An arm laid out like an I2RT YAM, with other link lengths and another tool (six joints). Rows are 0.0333 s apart.
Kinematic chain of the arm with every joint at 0, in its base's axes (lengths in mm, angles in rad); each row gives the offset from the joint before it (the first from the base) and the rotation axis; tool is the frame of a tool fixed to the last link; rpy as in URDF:
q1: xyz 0 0 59.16 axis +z
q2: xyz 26 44.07 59.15 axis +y
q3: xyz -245.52 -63.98 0 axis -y
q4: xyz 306.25 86 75 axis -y
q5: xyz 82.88 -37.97 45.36 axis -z
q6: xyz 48.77 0 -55.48 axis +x
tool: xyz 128 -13 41 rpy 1.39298 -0.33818 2.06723
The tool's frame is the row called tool.
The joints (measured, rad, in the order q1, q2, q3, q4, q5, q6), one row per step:
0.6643, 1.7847, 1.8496, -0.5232, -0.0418, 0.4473
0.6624, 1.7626, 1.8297, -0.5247, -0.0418, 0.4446
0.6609, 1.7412, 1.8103, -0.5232, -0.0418, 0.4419
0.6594, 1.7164, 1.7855, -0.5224, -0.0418, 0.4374
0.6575, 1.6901, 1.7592, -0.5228, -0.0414, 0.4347
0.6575, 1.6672, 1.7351, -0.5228, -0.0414, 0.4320
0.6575, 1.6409, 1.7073, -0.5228, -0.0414, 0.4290
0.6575, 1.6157, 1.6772, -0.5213, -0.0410, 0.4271
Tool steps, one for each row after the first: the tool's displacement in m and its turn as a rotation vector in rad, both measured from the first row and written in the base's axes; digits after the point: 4 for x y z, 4 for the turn. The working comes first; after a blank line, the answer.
Tool pose at each row, in the base's axes (x y z in m, rotation vector in rad; the steps are taken from these numbers as rounded here):
0.4860, 0.3883, 0.3566, -1.4591, -1.5826, -1.9273
0.4824, 0.3841, 0.3586, -1.4588, -1.5849, -1.9291
0.4790, 0.3804, 0.3611, -1.4558, -1.5862, -1.9339
0.4749, 0.3762, 0.3624, -1.4539, -1.5909, -1.9356
0.4705, 0.3714, 0.3632, -1.4549, -1.5937, -1.9365
0.4660, 0.3680, 0.3632, -1.4542, -1.5975, -1.9351
0.4609, 0.3642, 0.3630, -1.4535, -1.6019, -1.9334
0.4562, 0.3605, 0.3611, -1.4554, -1.6056, -1.9298

-0.0036, -0.0042, 0.0020, -0.0014, -0.0021, -0.0007
-0.0070, -0.0079, 0.0045, -0.0011, -0.0064, -0.0010
-0.0111, -0.0121, 0.0058, -0.0037, -0.0097, -0.0005
-0.0155, -0.0169, 0.0066, -0.0059, -0.0111, -0.0016
-0.0200, -0.0203, 0.0066, -0.0085, -0.0116, -0.0004
-0.0251, -0.0241, 0.0064, -0.0115, -0.0122, 0.0009
-0.0298, -0.0278, 0.0045, -0.0149, -0.0108, 0.0014

